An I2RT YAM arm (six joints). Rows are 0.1 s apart.
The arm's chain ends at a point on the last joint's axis. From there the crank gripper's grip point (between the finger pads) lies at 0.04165 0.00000 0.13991 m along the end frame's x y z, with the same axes.
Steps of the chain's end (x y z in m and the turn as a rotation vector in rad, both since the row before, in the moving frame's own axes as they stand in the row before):
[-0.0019, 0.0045, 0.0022, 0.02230, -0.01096, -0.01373]
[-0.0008, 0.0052, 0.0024, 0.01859, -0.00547, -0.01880]
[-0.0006, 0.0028, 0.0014, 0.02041, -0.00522, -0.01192]
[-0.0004, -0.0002, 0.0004, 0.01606, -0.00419, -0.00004]
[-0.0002, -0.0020, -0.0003, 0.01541, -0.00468, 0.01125]
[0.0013, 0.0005, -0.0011, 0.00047, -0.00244, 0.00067]
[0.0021, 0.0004, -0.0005, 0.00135, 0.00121, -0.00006]
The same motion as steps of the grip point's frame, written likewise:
[-0.0035, 0.0008, 0.0026, 0.02230, -0.01096, -0.01373]
[-0.0016, 0.0018, 0.0026, 0.01859, -0.00547, -0.01880]
[-0.0014, -0.0005, 0.0016, 0.02041, -0.00522, -0.01192]
[-0.0010, -0.0024, 0.0006, 0.01606, -0.00419, -0.00004]
[-0.0008, -0.0037, -0.0001, 0.01541, -0.00468, 0.01125]
[0.0010, 0.0005, -0.0010, 0.00047, -0.00244, 0.00067]
[0.0023, 0.0002, -0.0006, 0.00135, 0.00121, -0.00006]

